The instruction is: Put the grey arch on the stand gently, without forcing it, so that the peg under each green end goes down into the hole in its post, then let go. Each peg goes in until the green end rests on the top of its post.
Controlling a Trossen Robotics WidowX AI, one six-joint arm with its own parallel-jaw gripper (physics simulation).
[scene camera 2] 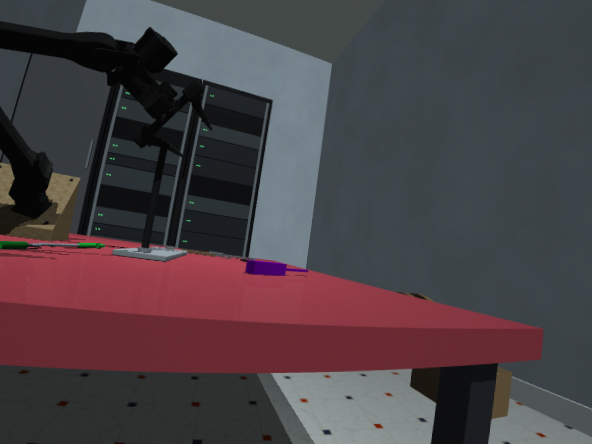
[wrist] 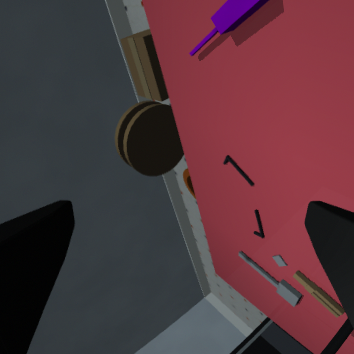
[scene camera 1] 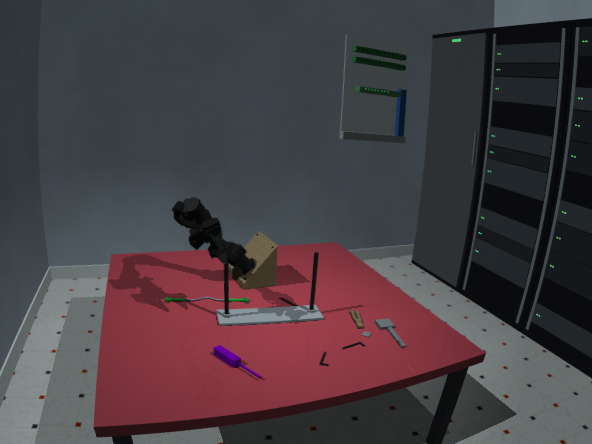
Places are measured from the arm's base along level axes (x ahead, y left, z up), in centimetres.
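Pixels of known places: gripper, fingertip midpoint: (scene camera 2: 197,143) (wrist: 192,213) (scene camera 1: 224,257); arm's base, link origin: (scene camera 2: 32,207) (scene camera 1: 248,266).
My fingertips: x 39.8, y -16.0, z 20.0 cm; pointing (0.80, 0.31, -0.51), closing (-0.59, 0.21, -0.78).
Observation:
For each thing: its middle in the pictures, then the offset to it from my fingertips.
- grey arch, body centre: (scene camera 2: 53,245) (scene camera 1: 206,299) dx -23.1, dy -4.5, dz -27.1 cm
- purple screwdriver, body centre: (wrist: 221,23) (scene camera 2: 281,269) (scene camera 1: 237,363) dx +24.2, dy +0.5, dz -26.3 cm
- grey hammer, body centre: (wrist: 266,275) (scene camera 1: 391,333) (scene camera 2: 232,256) dx +16.0, dy +58.6, dz -27.0 cm
- tan clamp-like piece, body centre: (wrist: 317,293) (scene camera 1: 357,319) (scene camera 2: 198,252) dx +2.3, dy +50.3, dz -27.1 cm
The grey arch (scene camera 1: 206,298) (scene camera 2: 61,245) lies on the table behind and left of the stand in scene camera 1, with green ends (scene camera 1: 245,300) (scene camera 2: 91,245). The stand's pale base (scene camera 1: 250,318) (scene camera 2: 162,257) carries two upright black posts (scene camera 1: 226,290) (scene camera 1: 314,280) (scene camera 2: 154,200); their holes cannot be made out. My gripper (scene camera 2: 196,142) (wrist: 192,213) is open and empty, high above the table near post-top height in scene camera 2. It is well apart from the arch. The arch does not show in the wrist view.
A wooden wedge block (scene camera 1: 267,265) stands at the arm's base. A purple screwdriver (scene camera 1: 227,356) (scene camera 2: 266,268) (wrist: 235,17) lies in front of the stand. A grey hammer (scene camera 1: 385,324) (wrist: 289,292), a tan clamp-like piece (scene camera 1: 356,319) (wrist: 320,295) and black angled keys (scene camera 1: 354,345) (wrist: 241,171) lie to its right.

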